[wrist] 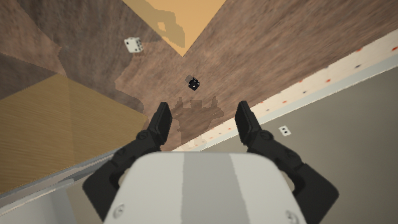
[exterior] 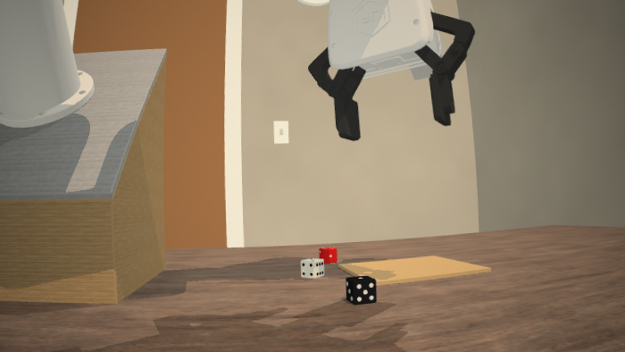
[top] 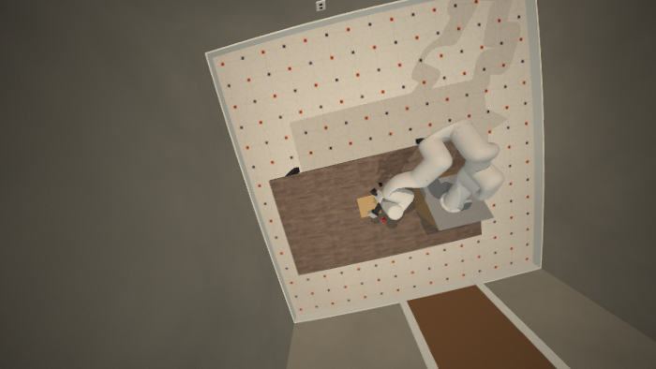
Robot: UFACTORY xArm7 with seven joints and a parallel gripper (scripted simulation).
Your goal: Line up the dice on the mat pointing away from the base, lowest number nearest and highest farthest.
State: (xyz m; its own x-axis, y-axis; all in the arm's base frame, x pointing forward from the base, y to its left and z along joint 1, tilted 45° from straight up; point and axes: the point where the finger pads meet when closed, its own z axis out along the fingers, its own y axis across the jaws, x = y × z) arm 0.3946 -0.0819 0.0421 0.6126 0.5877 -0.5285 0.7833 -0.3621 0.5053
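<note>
Now: the red die 40 mm behind my hand, 230 mm to the left of it and 140 mm below it. The rest, counted from my hand: tan mat 40 mm ahead, 120 mm to the left, 150 mm below.
</note>
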